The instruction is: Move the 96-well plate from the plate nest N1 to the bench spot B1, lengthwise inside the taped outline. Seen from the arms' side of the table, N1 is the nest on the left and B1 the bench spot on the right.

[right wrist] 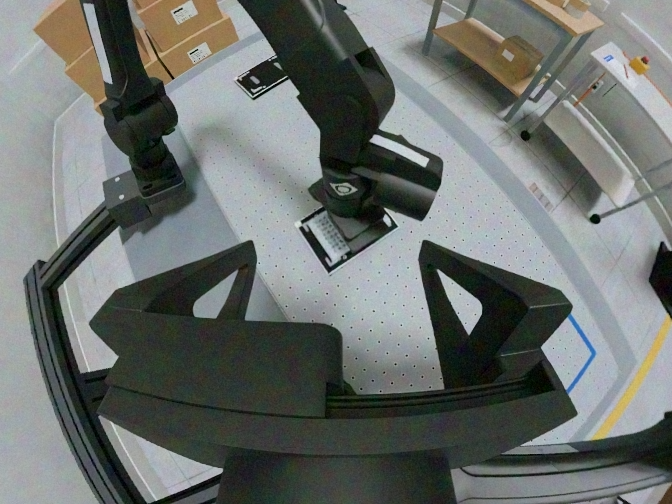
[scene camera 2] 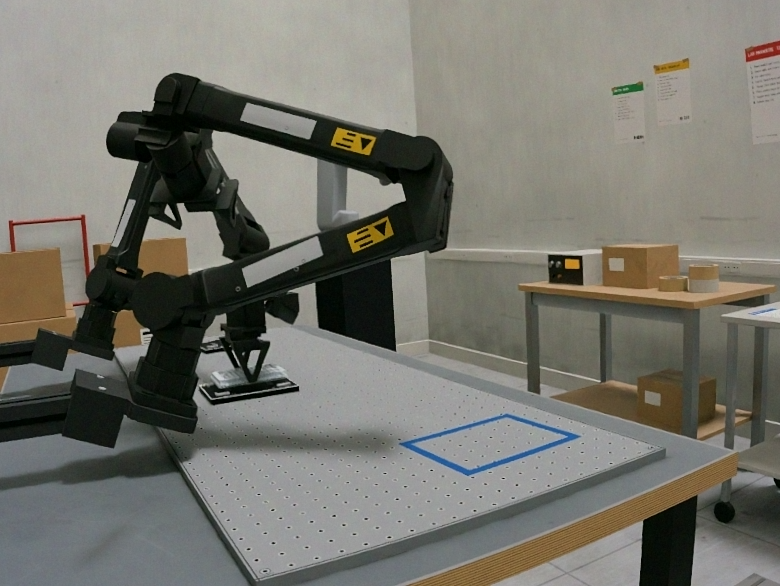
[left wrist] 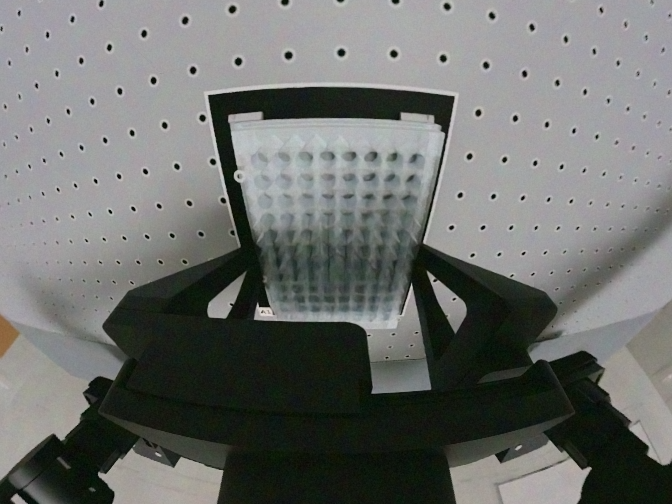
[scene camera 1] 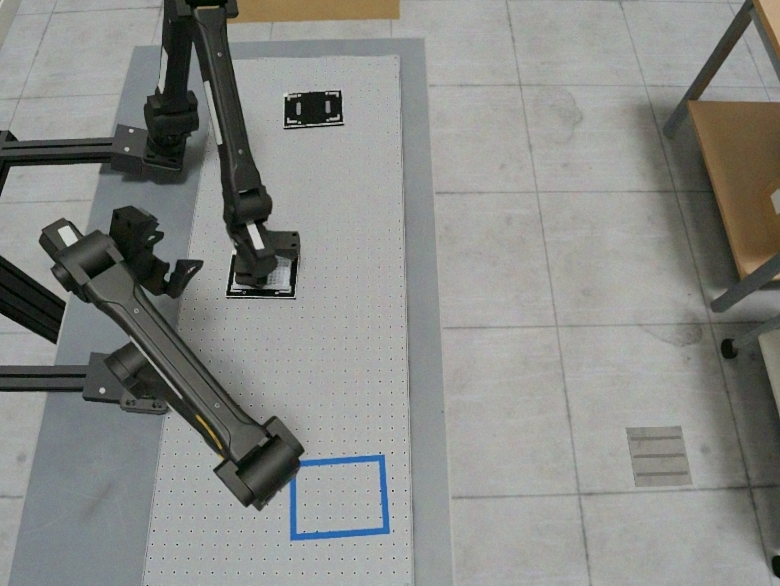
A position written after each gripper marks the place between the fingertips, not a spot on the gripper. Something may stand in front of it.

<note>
In view: the left gripper (scene camera 2: 246, 378), the right gripper (scene camera 2: 207, 226), a clear 96-well plate (scene camera 2: 269, 372) and a black nest N1 (scene camera 1: 313, 104).
The clear 96-well plate also shows in the right wrist view (right wrist: 320, 225) and in the left wrist view (left wrist: 337, 276). The left gripper shows as well in the right wrist view (right wrist: 347, 224) and in the left wrist view (left wrist: 336, 249). The right gripper shows as well in the right wrist view (right wrist: 337, 249) and in scene camera 1 (scene camera 1: 182, 249).
</note>
